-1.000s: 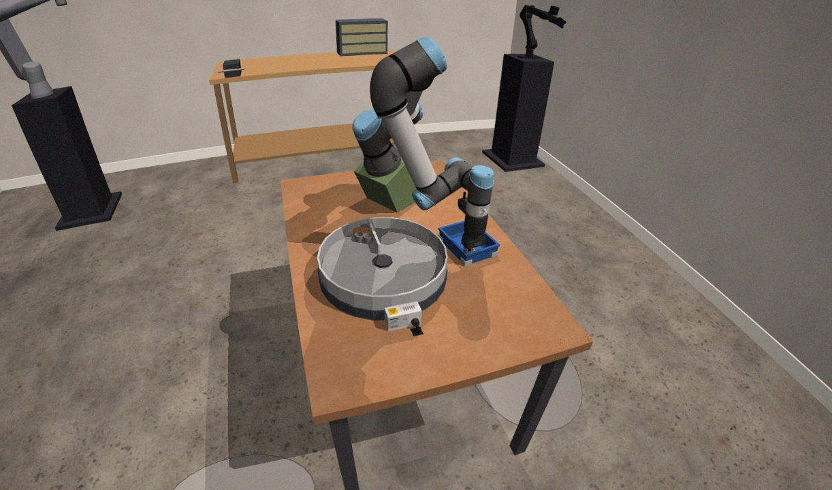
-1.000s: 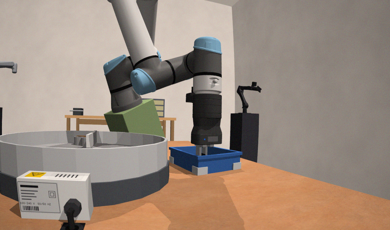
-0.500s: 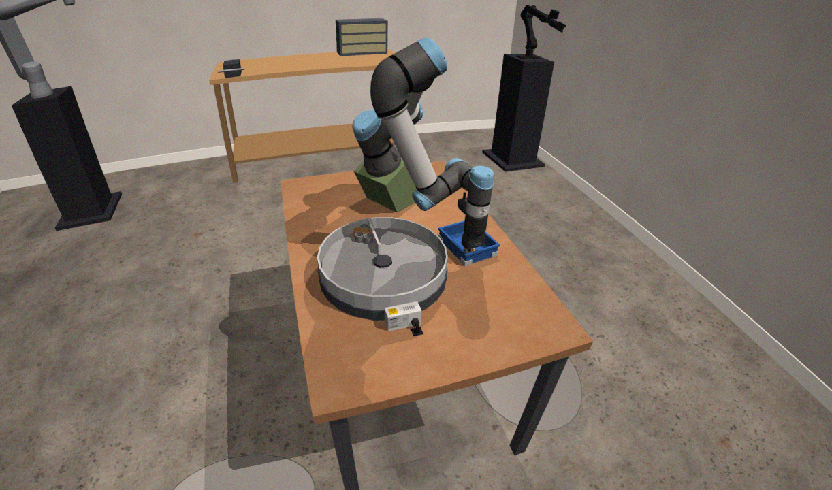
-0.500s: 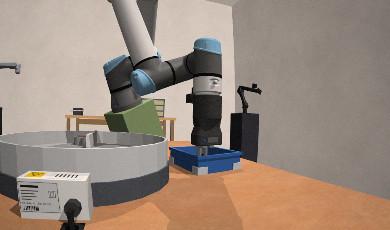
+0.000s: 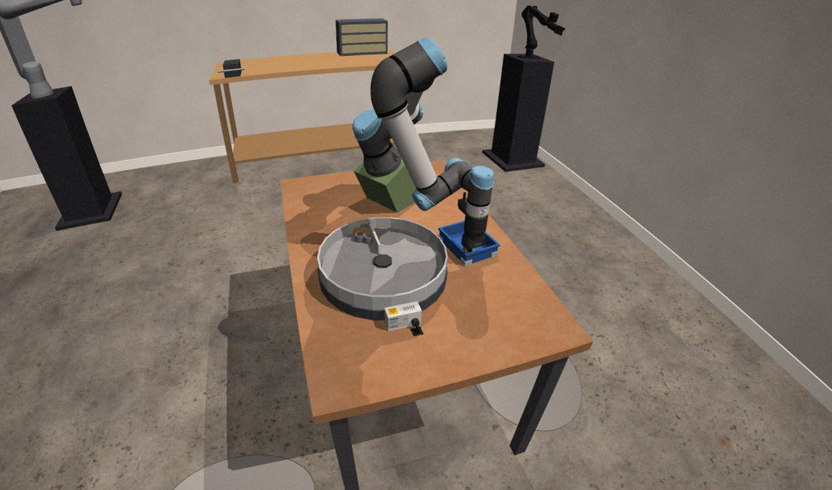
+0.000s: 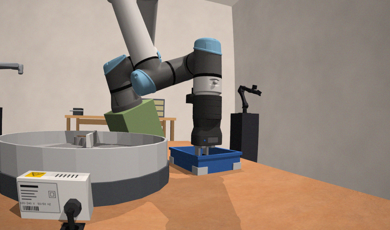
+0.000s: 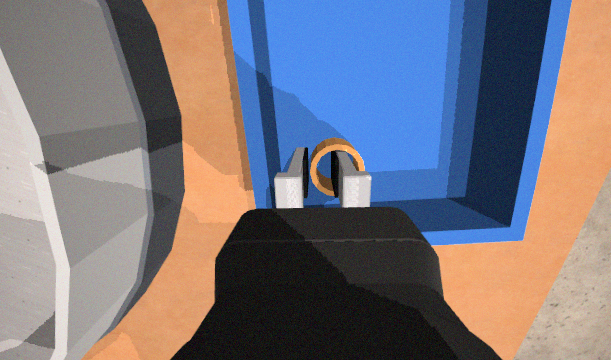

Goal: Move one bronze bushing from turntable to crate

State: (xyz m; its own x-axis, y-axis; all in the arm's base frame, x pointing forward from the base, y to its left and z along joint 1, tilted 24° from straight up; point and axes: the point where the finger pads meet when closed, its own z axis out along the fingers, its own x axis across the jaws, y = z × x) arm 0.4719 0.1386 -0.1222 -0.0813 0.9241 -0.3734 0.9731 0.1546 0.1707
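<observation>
Now: the blue crate 60 mm behind my hand and 30 mm to the left of it. Also, from my hand: grey turntable: 310 mm to the right, 20 mm above, 10 mm behind.
</observation>
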